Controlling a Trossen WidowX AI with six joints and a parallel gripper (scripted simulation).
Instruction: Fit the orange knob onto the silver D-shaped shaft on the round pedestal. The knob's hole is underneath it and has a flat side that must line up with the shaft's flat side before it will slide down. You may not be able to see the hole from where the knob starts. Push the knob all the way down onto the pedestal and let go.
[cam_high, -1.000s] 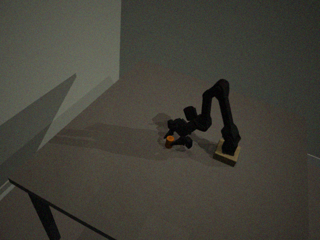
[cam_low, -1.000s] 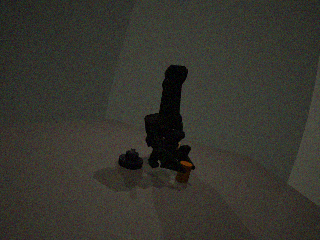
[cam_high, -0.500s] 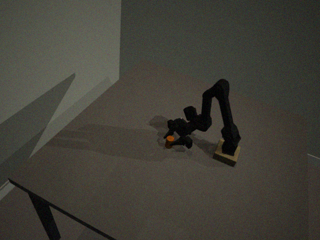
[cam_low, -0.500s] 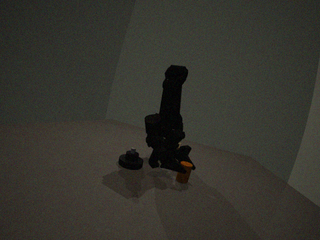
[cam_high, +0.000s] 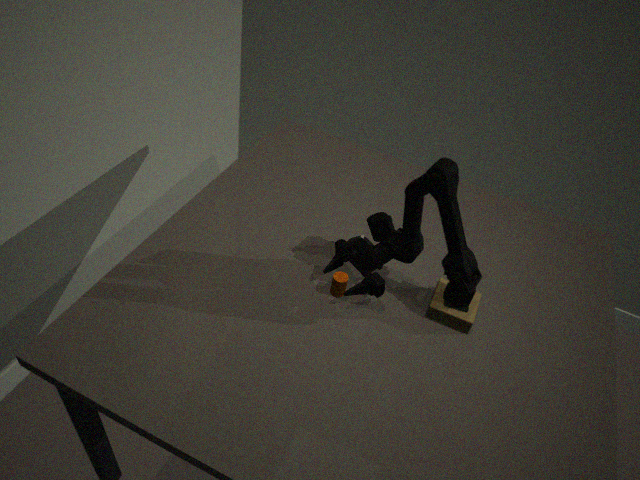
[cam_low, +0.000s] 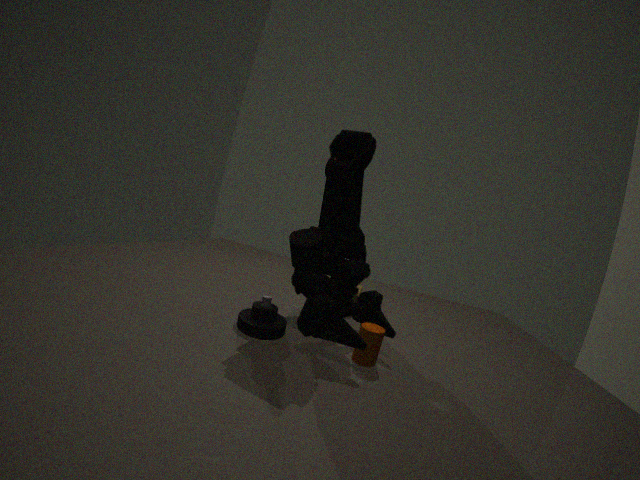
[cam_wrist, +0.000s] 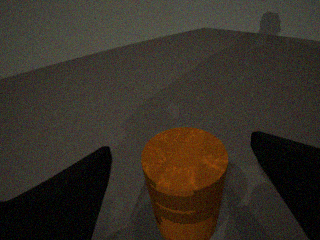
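Right now the orange knob is 1 cm behind my gripper tip and 2 cm to the right of it. The rest, counted from my gripper tip: round black pedestal: 4 cm behind, 20 cm to the right, 1 cm below.
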